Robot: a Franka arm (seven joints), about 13 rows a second.
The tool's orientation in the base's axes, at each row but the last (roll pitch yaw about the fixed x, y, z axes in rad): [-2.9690, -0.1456, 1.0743]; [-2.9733, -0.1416, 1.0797]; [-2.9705, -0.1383, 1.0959]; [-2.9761, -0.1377, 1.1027]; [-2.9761, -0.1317, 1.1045]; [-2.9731, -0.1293, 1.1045]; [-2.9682, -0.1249, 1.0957]
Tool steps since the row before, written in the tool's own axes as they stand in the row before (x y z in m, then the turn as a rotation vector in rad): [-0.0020, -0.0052, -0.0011, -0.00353, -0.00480, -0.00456]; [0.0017, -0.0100, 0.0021, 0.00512, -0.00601, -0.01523]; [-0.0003, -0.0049, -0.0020, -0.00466, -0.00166, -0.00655]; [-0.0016, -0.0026, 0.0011, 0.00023, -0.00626, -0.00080]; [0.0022, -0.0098, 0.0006, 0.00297, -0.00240, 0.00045]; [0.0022, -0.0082, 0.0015, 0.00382, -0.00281, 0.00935]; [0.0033, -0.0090, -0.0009, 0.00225, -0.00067, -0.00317]
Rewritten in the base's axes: [-0.0054, 0.0004, 0.0017, -0.00550, -0.00187, 0.00475]; [-0.0082, 0.0063, -0.0002, -0.00165, 0.00407, 0.01658]; [-0.0043, 0.0014, 0.0027, -0.00300, -0.00469, 0.00603]; [-0.0031, -0.0001, -0.0009, -0.00540, 0.00271, 0.00183]; [-0.0078, 0.0062, 0.0013, -0.00085, 0.00373, 0.00034]; [-0.0065, 0.0057, 0.0002, -0.00166, 0.00634, -0.00818]; [-0.0064, 0.0066, 0.0028, 0.00074, 0.00168, 0.00349]
